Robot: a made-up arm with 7 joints.
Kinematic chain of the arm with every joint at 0, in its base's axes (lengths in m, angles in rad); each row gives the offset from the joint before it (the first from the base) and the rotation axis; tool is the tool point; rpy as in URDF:
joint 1: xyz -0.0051 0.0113 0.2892 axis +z
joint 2: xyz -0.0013 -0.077 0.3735 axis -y
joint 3: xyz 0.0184 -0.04 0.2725 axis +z
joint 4: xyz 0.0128 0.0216 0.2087 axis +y
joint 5: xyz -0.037 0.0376 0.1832 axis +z
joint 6: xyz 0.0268 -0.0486 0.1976 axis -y
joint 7: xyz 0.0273 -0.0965 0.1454 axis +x
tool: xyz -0.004 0.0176 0.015 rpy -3.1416 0 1.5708
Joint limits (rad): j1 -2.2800..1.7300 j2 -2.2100..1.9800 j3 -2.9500..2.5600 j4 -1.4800..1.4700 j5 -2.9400..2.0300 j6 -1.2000..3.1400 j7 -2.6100..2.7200
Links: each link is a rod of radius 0.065 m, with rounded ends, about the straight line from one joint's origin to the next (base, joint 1, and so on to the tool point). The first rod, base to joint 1, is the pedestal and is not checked.
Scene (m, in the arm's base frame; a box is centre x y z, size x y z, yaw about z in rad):
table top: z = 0
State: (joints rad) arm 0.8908 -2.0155 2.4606 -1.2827 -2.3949 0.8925 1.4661
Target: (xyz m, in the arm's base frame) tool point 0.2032 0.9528 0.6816
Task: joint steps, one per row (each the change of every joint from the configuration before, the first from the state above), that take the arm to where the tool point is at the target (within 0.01 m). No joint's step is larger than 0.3 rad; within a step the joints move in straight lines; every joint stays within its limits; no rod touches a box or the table.
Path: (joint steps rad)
1: 0.2797 0.0956 -0.1734 0.2709 -0.1305 0.1603 -0.0127
2: 0.2798 0.0956 -0.1735 0.2708 -0.1306 0.1603 -0.0128
3: 0.2797 0.0956 -0.1734 0.2709 -0.1305 0.1603 -0.0127

